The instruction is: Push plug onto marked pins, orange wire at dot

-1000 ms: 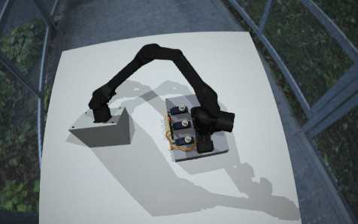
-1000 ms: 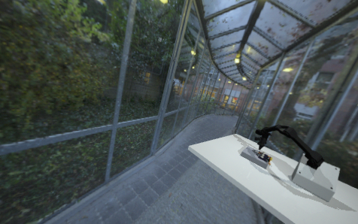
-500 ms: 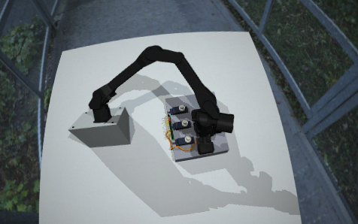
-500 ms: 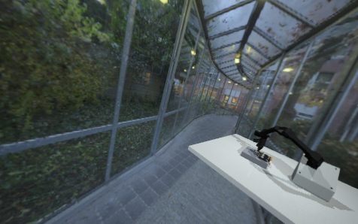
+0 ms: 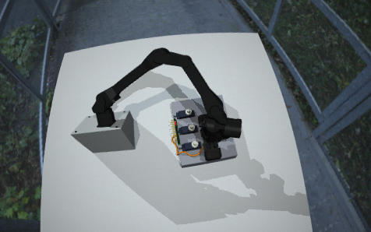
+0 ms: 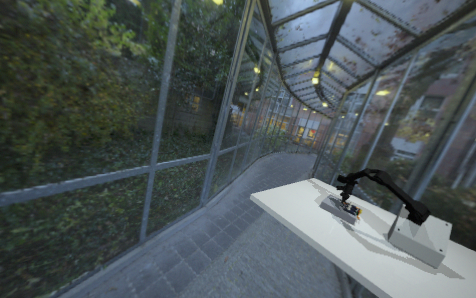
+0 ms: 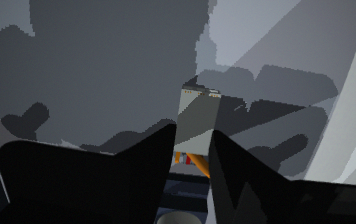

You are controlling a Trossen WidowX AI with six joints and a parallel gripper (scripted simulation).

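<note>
My gripper tip is 14 cm past the red band, 9 cm to the right of it and 2 cm below it. Also, from my gripper tip: pale dot: 14 cm behind, 9 cm to the left, 2 cm above; grey holder: 3 cm ahead, 8 cm to the left, 3 cm below.
</note>
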